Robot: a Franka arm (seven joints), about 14 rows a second.
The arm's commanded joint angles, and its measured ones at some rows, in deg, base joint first. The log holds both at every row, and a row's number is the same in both.
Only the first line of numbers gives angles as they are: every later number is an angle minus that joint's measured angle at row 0.
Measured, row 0:
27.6 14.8 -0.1 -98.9 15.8 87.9 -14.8
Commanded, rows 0 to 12:
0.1 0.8 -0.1 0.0 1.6 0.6 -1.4
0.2 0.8 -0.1 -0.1 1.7 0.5 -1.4
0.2 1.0 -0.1 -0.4 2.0 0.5 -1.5
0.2 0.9 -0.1 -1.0 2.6 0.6 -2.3
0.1 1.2 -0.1 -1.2 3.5 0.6 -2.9
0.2 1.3 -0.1 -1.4 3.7 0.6 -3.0
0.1 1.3 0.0 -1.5 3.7 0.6 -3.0
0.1 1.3 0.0 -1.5 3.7 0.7 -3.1
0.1 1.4 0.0 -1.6 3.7 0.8 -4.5
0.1 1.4 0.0 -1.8 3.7 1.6 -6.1
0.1 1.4 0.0 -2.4 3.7 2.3 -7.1
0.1 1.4 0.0 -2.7 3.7 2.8 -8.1
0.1 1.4 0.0 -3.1 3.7 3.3 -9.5
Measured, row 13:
0.0 1.7 0.1 -1.7 2.2 1.6 -6.1
